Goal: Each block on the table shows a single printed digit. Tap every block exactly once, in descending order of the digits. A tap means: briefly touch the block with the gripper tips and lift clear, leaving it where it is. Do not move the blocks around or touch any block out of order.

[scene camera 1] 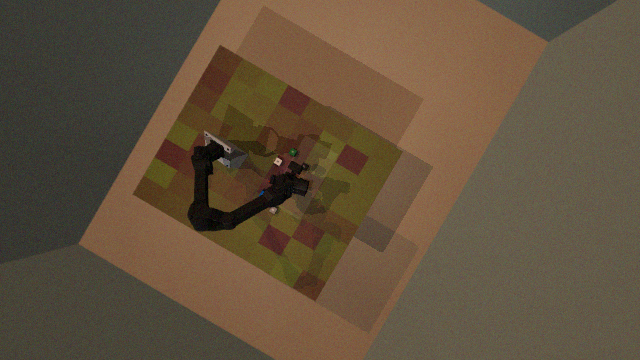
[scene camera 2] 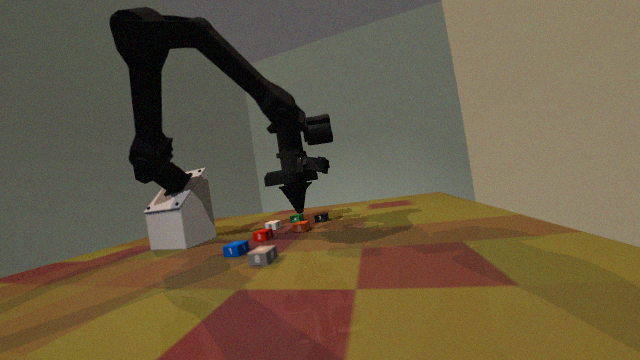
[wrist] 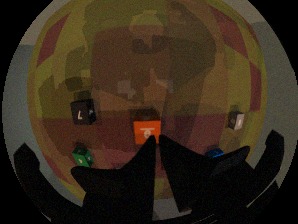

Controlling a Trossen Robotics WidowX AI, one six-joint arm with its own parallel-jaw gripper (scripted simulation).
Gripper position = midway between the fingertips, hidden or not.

Observation:
The gripper (scene camera 2: 300,212) is shut, with nothing in its grasp.
The gripper is seen too in the wrist view (wrist: 156,139).

